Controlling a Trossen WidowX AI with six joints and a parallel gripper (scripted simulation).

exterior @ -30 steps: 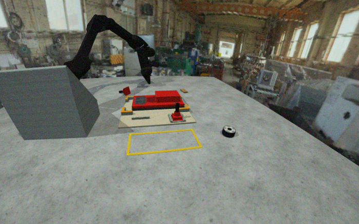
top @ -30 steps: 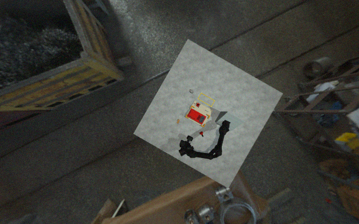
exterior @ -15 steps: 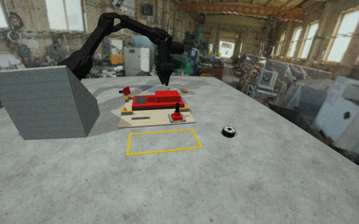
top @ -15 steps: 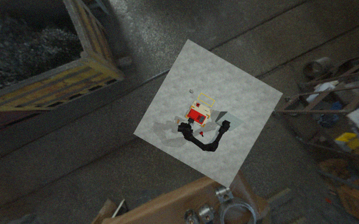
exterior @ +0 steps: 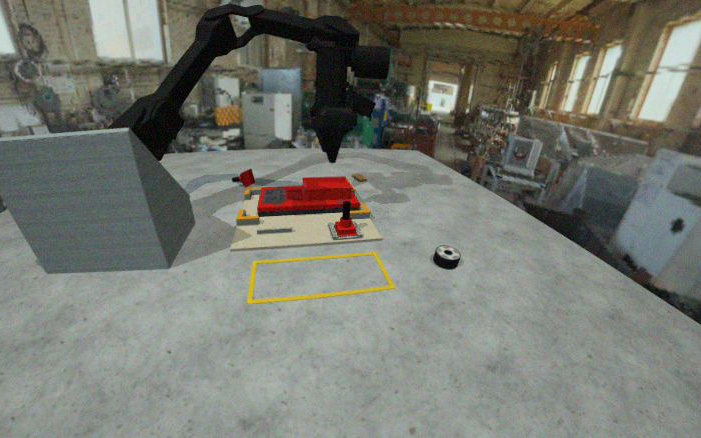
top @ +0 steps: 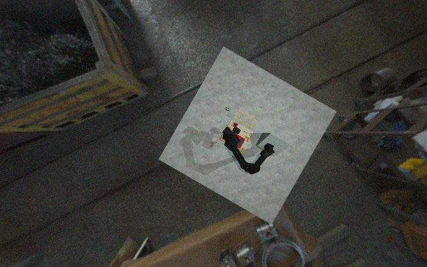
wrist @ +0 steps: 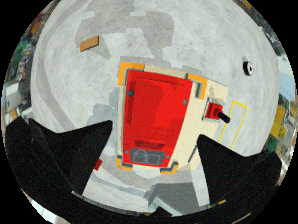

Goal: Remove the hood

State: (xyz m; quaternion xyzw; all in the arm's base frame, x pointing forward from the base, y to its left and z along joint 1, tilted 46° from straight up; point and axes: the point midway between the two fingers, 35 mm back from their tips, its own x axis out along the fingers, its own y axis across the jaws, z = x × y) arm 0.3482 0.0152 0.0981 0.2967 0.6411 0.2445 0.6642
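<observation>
Right now the hood is 60 mm below my gripper tip. Also, from my gripper tip: black wheel 240 mm to the right, 140 mm ahead, 90 mm below; brown block 150 mm to the left, 120 mm ahead, 100 mm below.
</observation>
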